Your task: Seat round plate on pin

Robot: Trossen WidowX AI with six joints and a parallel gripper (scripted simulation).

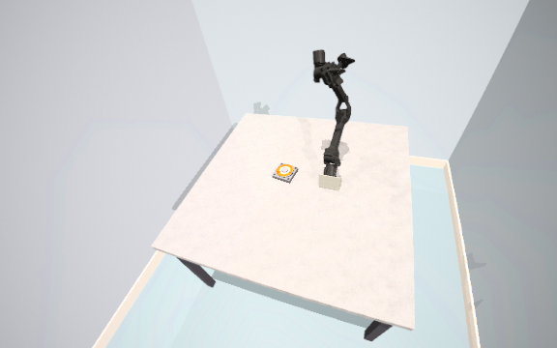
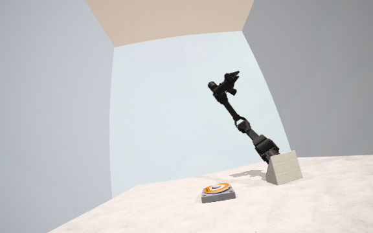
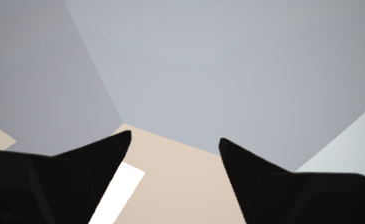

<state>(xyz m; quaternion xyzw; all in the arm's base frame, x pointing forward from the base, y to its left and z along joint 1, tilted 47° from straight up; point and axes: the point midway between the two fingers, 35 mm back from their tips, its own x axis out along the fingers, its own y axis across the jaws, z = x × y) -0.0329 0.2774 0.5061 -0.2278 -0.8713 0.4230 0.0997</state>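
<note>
My gripper tip is now 320 mm short of the grey square base, 170 mm to the right of it and 610 mm above it.
</note>
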